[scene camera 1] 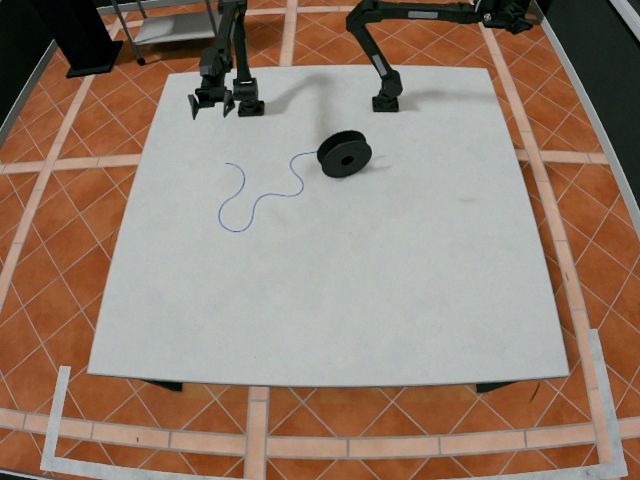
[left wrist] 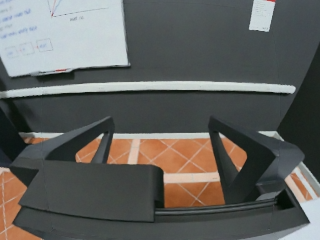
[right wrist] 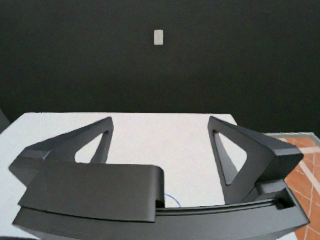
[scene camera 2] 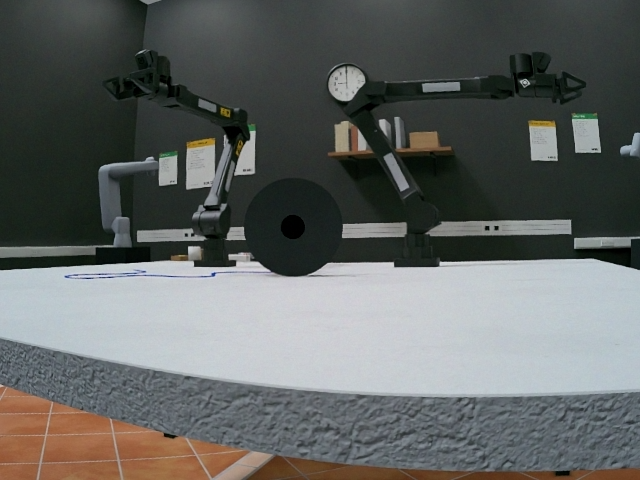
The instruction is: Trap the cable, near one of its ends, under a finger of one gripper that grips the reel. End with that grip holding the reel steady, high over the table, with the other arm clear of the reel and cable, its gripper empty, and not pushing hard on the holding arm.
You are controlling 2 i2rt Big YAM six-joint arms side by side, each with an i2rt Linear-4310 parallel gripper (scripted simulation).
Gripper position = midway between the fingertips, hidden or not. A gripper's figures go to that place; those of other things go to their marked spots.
Labels:
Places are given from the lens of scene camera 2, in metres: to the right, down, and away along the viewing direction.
my left gripper [scene camera 2: 584, 89]: 0.75, -0.43, 1.29
my right gripper [scene camera 2: 115, 79]: -0.51, -0.40, 1.19
black reel [scene camera 2: 293, 227]: -0.06, -0.03, 1.15

